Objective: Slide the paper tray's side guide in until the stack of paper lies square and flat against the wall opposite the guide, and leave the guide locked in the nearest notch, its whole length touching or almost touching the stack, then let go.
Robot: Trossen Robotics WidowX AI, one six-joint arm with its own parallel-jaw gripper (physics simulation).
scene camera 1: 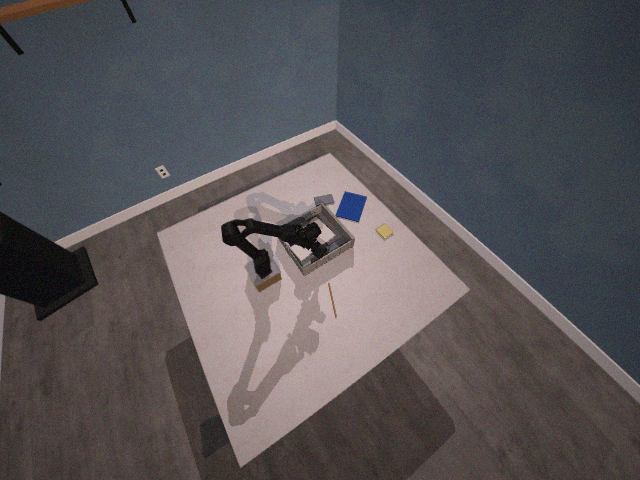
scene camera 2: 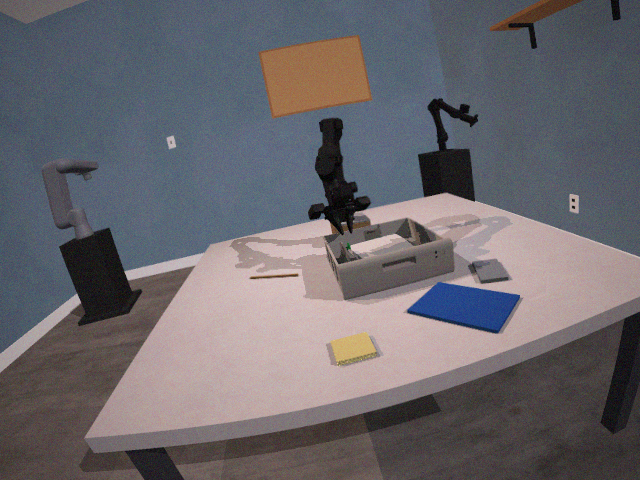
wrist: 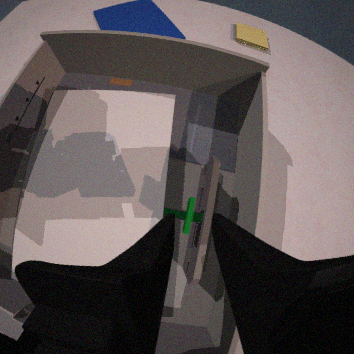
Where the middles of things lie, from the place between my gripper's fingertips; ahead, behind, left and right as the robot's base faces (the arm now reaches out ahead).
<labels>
My gripper is now 80 mm to the right of the grey paper tray [scene camera 2: 433, 256], 60 mm above it and 50 mm short of it. From my hand the other things lie so: white paper stack [scene camera 2: 392, 242] (110 mm to the left, 80 mm below, 30 mm ahead); then yellow note pad [scene camera 2: 357, 347] (400 mm ahead, 140 mm to the right, 110 mm below); then blue book [scene camera 2: 486, 310] (390 mm ahead, 120 mm to the left, 110 mm below).
</labels>
